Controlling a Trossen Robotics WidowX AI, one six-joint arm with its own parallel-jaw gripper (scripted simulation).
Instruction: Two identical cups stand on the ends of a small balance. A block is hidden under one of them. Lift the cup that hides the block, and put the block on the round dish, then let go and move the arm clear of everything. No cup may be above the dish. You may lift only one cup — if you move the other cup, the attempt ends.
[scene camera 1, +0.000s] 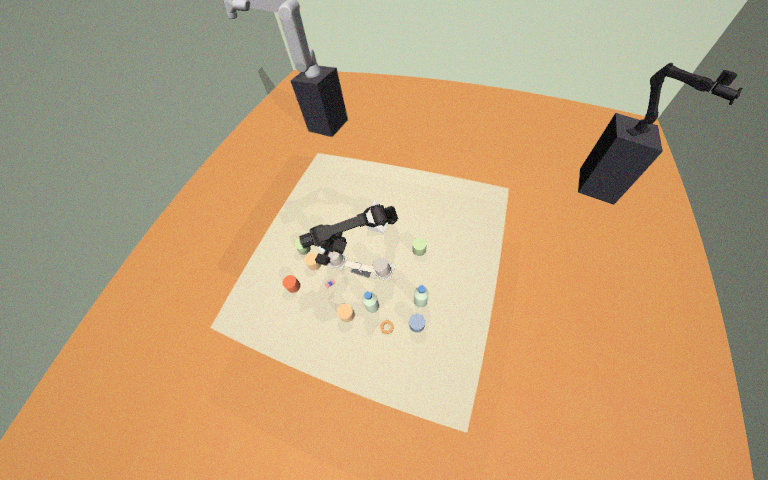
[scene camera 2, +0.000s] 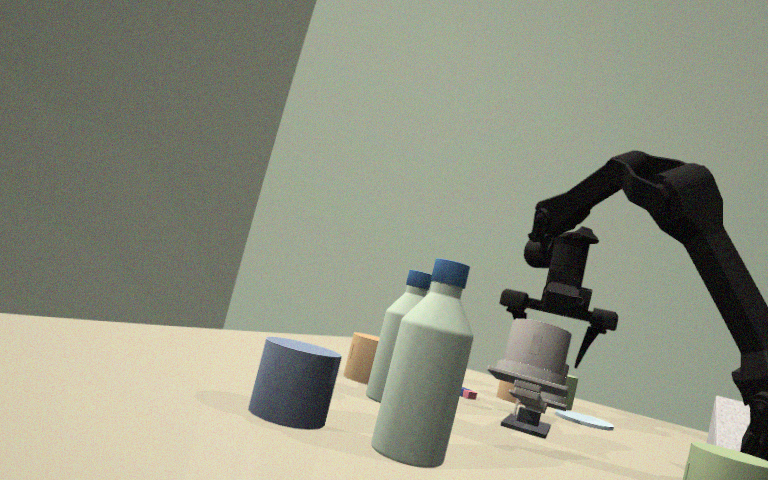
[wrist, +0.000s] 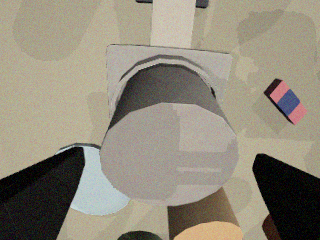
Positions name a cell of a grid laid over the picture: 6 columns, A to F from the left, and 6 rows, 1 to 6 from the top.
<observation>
The gripper (scene camera 2: E5) is 92 cm from the lens. A cup (scene camera 2: E5) is 63 cm from the lens. A balance beam (scene camera 2: E5) is 64 cm from the lens.
</observation>
